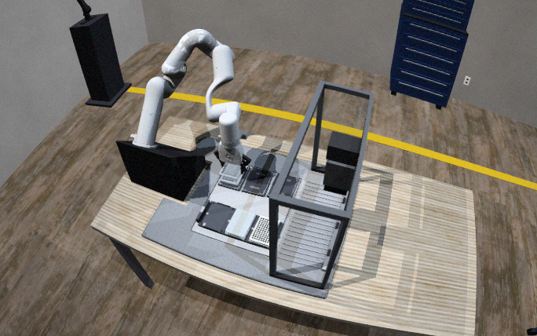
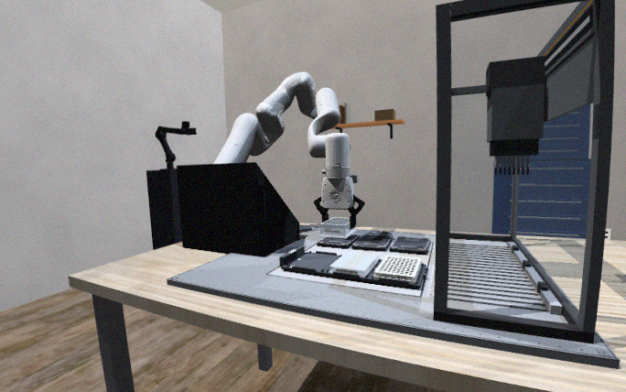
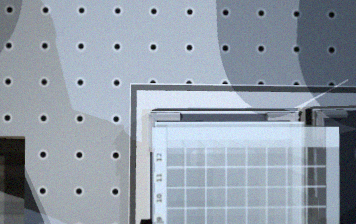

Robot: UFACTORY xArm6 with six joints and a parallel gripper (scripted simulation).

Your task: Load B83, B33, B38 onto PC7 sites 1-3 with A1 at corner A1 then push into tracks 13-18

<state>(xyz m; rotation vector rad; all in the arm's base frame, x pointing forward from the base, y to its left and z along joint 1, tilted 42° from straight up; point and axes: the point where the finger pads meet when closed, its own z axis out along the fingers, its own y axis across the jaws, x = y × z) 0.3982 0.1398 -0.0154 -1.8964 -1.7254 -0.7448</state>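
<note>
My gripper is now 24 cm to the left of the dark carrier PC7, 10 cm short of it and 4 cm above it. The rest, counted from my hand: nest s2 (11 cm ahead, 5 cm below); deep-well block B83 (1 cm below); nest s3 (22 cm ahead, 5 cm below, 1 cm to the right).
</note>
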